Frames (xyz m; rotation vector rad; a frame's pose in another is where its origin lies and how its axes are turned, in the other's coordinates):
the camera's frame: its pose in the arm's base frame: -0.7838 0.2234 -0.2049 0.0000 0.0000 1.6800
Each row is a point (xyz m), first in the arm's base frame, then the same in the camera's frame.
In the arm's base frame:
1: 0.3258 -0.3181 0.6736
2: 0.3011 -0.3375 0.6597
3: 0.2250 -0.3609 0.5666
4: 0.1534 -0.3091 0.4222
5: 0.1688 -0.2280 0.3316
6: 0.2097 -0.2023 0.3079
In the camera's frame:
1: -0.6592 -1.0440 0.8785
2: -0.6758 -1.0173 0.8646
3: -0.6908 -0.9391 0.7715
4: -0.6315 -0.8736 0.6271
5: -0.5525 -0.8977 0.5365
6: -0.5314 -0.9412 0.5128

